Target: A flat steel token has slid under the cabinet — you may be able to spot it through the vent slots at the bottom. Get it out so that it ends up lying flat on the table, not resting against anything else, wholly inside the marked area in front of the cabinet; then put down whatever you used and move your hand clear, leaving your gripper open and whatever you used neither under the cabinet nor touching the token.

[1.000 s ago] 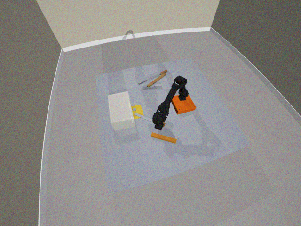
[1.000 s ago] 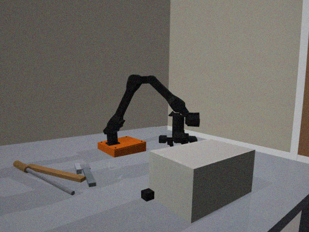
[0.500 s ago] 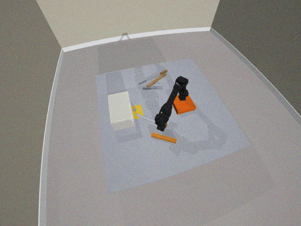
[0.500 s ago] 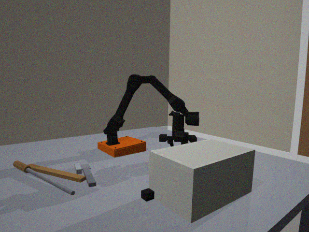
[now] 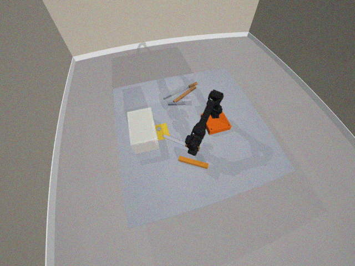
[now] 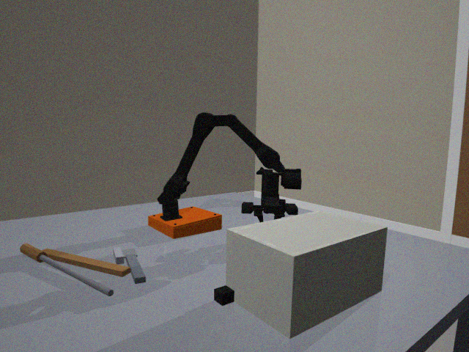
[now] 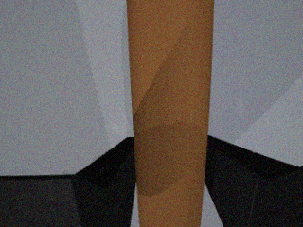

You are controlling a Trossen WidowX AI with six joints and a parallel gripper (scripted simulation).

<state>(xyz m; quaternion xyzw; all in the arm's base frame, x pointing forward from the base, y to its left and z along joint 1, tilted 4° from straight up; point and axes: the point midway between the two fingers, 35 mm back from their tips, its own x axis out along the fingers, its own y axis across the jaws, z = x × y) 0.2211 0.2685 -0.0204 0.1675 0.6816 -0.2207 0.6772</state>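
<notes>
The orange flat bar lies 110 mm to the left of my gripper tip, 40 mm ahead of it and 10 mm above it. From my gripper tip the other things lie so: small grey token 270 mm ahead, 210 mm to the right, 10 mm below; then wooden stick 590 mm to the right, 10 mm behind.
</notes>
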